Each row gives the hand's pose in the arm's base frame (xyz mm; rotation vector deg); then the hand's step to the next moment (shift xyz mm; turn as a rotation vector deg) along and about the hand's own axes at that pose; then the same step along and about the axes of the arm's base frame.
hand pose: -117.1 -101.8 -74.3 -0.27 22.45 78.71
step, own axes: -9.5 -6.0 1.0 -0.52 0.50 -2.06
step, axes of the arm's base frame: 4.6 -10.0 2.2 -1.10 -0.86 -1.67
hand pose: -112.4 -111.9 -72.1 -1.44 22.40 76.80
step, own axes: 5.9 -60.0 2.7 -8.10 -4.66 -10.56
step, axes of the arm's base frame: 58.7 -8.1 -11.4 0.26 -11.27 -8.48
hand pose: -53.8 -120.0 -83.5 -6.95 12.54 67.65
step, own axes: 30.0 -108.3 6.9 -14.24 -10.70 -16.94
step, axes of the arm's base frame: 111.9 -12.3 -2.5 2.95 -20.41 -13.37
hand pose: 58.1 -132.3 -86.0 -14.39 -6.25 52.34
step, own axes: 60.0 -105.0 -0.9 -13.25 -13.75 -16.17
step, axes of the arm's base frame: 117.3 -13.9 25.8 5.74 -21.28 -11.85
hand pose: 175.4 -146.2 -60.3 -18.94 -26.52 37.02
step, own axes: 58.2 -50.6 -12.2 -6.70 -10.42 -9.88
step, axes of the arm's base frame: 72.3 -2.6 29.4 5.49 -13.63 -5.94
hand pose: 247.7 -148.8 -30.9 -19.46 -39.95 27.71
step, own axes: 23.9 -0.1 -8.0 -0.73 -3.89 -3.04
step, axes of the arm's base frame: 21.4 11.5 6.9 2.79 -4.06 -0.82
